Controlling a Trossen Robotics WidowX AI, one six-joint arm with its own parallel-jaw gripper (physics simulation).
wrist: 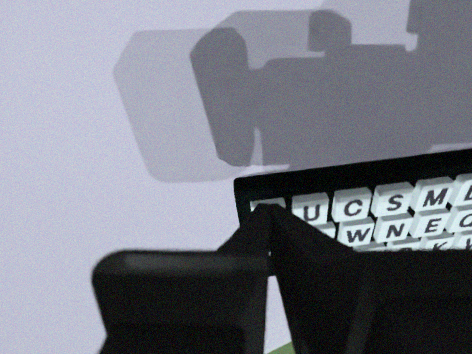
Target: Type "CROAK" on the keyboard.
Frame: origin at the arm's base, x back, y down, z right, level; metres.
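Where they show: gripper, fingertip midpoint: [267, 213].
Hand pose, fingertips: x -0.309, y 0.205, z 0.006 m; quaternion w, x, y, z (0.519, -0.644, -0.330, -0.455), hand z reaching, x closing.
Observation:
Things, the pixels of their top centre, and the offset from my fingertips. "spot": a spot on its surface instead. Level surfaces: height alone.
- black keyboard at a spot on its surface: [300, 179] spot: dx -0.002, dy +0.013, dz +0.019 m
- U key at its top centre: [311, 213] dx +0.013, dy +0.005, dz +0.019 m
- C key at its top centre: [352, 208] dx +0.019, dy +0.005, dz +0.038 m
- S key at its top centre: [394, 203] dx +0.024, dy +0.005, dz +0.058 m
- M key at its top centre: [434, 197] dx +0.029, dy +0.005, dz +0.078 m
- W key at its top centre: [357, 235] dx +0.040, dy +0.005, dz +0.038 m
- N key at its top centre: [394, 230] dx +0.045, dy +0.005, dz +0.058 m
- E key at its top centre: [431, 225] dx +0.050, dy +0.005, dz +0.077 m
- K key at its top centre: [437, 248] dx +0.072, dy +0.005, dz +0.082 m
- pale tabletop at its surface level: dy +0.021 m
A black keyboard [300, 179] with white letter keys lies at the lower right, cut off by the right edge of the view. Its top row shows a U key [311, 213], a C key [354, 207], an S key [395, 202] and an M key [435, 197]. Below are a W key [358, 234], an N key [395, 230] and an E key [432, 226]. A K key [438, 246] shows partly in the third row. My gripper [267, 213] is shut and empty, its tips over the leftmost top-row key, whose letter is hidden. The fingers hide the lower left keys; O, R and A cannot be made out.
A pale tabletop [60, 150] surrounds the keyboard's left and far sides. The arm's grey shadow falls on it beyond the keyboard. A small green patch [282, 349] shows at the bottom between the fingers.

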